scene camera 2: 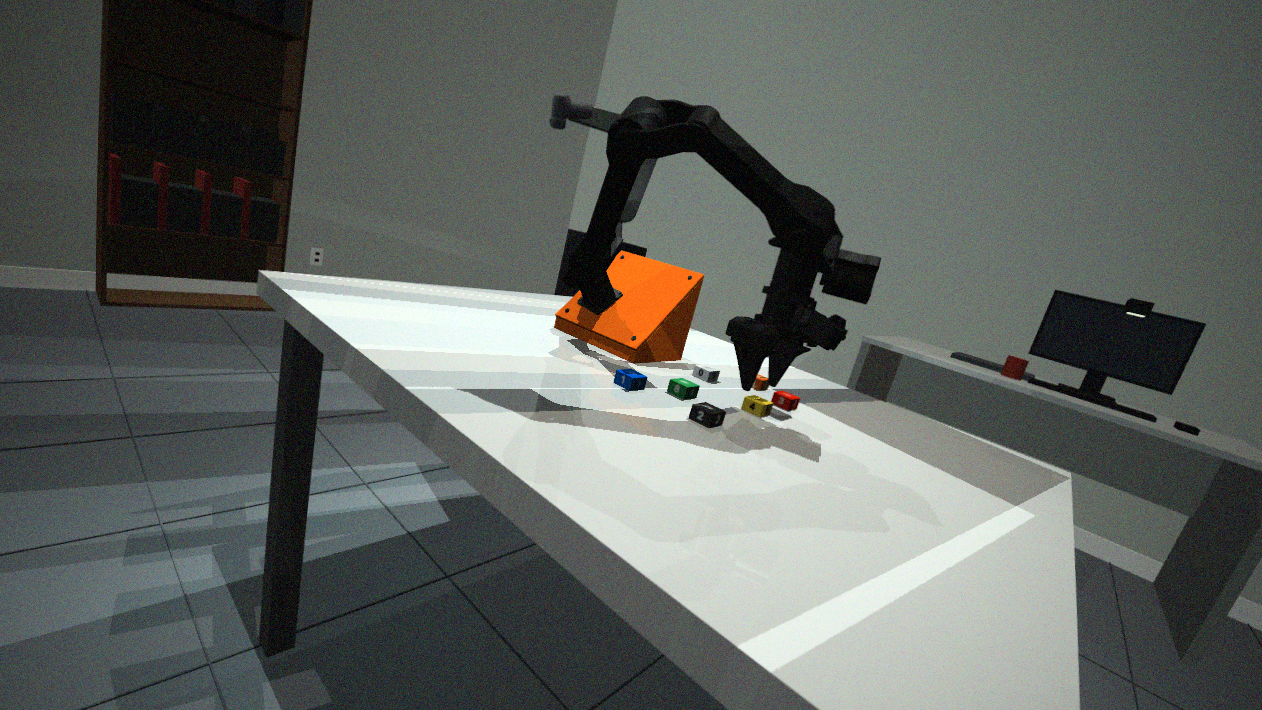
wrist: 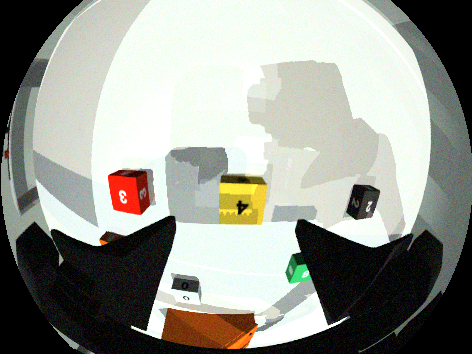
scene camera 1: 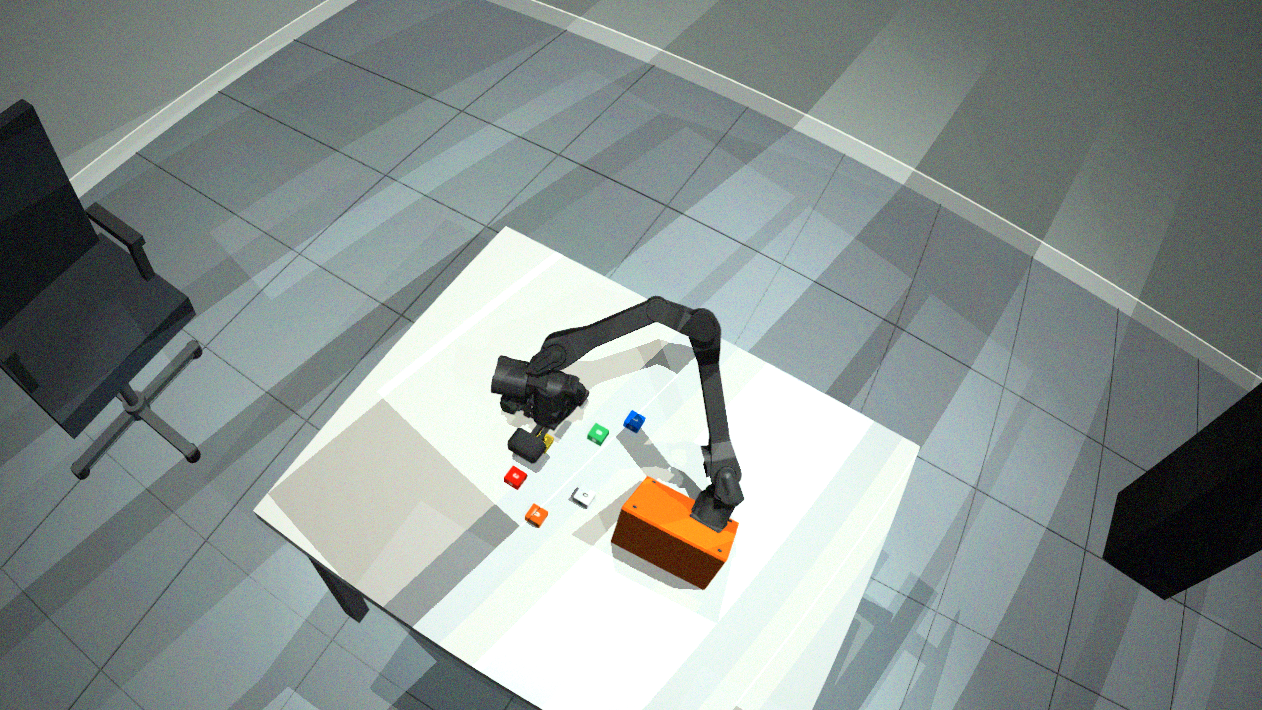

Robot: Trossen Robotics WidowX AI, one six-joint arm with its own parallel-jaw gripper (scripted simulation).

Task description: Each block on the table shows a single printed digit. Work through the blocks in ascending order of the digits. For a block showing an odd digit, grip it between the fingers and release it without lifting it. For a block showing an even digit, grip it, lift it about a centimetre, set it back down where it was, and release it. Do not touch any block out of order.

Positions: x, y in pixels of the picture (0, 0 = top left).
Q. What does my gripper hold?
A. Nothing.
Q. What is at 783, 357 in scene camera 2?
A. My gripper.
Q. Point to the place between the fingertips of my gripper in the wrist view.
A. At 237, 226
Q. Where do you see a red block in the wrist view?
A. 129, 190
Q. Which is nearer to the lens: the yellow block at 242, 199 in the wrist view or the black block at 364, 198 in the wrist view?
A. The yellow block.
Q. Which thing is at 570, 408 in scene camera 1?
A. My gripper.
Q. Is my gripper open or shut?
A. Open.
